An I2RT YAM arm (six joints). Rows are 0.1 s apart.
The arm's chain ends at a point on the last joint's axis. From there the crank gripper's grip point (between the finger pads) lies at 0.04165 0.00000 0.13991 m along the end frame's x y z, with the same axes.
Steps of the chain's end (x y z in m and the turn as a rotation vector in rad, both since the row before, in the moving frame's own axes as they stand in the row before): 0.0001, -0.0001, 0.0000, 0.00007, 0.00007, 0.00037; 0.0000, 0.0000, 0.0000, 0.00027, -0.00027, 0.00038; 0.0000, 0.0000, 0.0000, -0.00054, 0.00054, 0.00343; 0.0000, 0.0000, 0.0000, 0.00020, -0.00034, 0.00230; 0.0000, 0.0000, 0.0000, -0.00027, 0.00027, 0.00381; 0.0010, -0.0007, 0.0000, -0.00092, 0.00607, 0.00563; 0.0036, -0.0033, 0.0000, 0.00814, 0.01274, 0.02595; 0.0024, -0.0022, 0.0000, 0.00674, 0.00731, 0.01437
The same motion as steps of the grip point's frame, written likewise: 0.0001, -0.0001, 0.0000, 0.00007, 0.00007, 0.00037; 0.0000, 0.0000, 0.0000, 0.00027, -0.00027, 0.00038; 0.0001, 0.0002, 0.0000, -0.00054, 0.00054, 0.00343; 0.0000, 0.0001, 0.0000, 0.00020, -0.00034, 0.00230; 0.0000, 0.0002, 0.0000, -0.00027, 0.00027, 0.00381; 0.0018, -0.0003, -0.0003, -0.00092, 0.00607, 0.00563; 0.0054, -0.0033, -0.0005, 0.00814, 0.01274, 0.02595; 0.0034, -0.0025, -0.0003, 0.00674, 0.00731, 0.01437
